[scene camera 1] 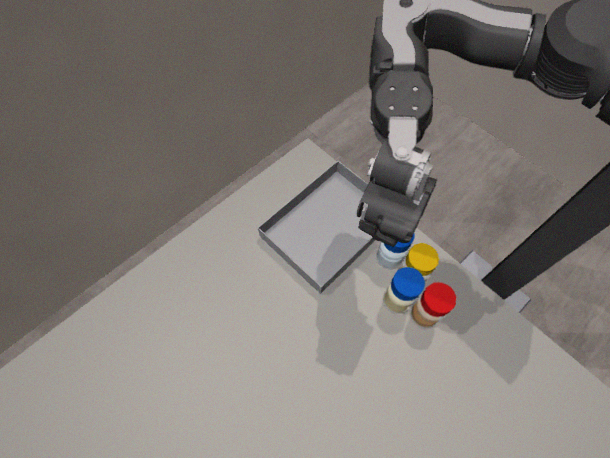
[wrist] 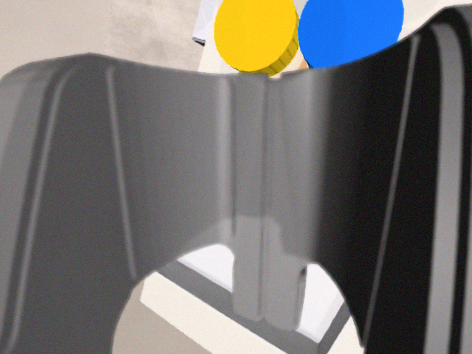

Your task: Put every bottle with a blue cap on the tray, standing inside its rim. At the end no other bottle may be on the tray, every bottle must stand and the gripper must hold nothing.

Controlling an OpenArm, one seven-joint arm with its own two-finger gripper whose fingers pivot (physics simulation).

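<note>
A bottle with a blue cap and a clear, pale blue body point(scene camera 1: 392, 256) stands by the tray's right corner, its cap partly hidden by my gripper. A second blue-capped bottle point(scene camera 1: 408, 283), with a pale yellow body, stands closer to the camera's lower side. A yellow-capped bottle point(scene camera 1: 422, 258) and a red-capped bottle point(scene camera 1: 438, 299) stand to their right. The grey tray point(scene camera 1: 299, 199) point(wrist: 200, 290) holds no bottle. My gripper point(scene camera 1: 387, 236) point(wrist: 279, 199) is shut and empty, above the tray's right corner and the first bottle. The wrist view also shows a yellow cap and a blue cap at its top.
The bottles stand close together near the right edge of the pale table point(scene camera 1: 200, 350). A dark post point(scene camera 1: 550, 235) rises beyond that edge. The arm reaches in from the top right, over the tray's right side.
</note>
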